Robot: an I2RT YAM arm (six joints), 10 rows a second.
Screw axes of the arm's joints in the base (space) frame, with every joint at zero. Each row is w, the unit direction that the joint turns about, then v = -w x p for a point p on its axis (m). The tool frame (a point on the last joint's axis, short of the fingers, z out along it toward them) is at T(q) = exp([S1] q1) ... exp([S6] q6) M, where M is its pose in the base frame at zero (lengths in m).
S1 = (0, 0, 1, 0.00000, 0.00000, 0.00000)
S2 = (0, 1, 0, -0.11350, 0.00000, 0.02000)
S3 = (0, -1, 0, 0.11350, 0.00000, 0.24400)
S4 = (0, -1, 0, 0.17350, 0.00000, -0.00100)
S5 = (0, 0, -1, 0.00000, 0.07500, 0.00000)
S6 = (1, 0, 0, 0.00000, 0.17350, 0.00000)
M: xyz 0.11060 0.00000 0.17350 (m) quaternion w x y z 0.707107 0 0.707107 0
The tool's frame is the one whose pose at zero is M.
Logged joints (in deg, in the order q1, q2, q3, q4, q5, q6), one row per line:
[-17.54, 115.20, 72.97, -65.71, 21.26, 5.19]
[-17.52, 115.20, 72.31, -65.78, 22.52, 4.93]
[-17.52, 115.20, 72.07, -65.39, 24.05, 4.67]
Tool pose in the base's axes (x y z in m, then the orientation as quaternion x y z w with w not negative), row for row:
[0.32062, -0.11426, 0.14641, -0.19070, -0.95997, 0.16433, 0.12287]
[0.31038, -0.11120, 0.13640, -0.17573, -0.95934, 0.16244, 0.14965]
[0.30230, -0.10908, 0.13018, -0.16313, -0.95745, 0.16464, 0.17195]
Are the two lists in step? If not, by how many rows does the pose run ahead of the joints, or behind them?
The pose runs 2 rows behind the joints: the pose in row i belongs to the joints in row i - 2.
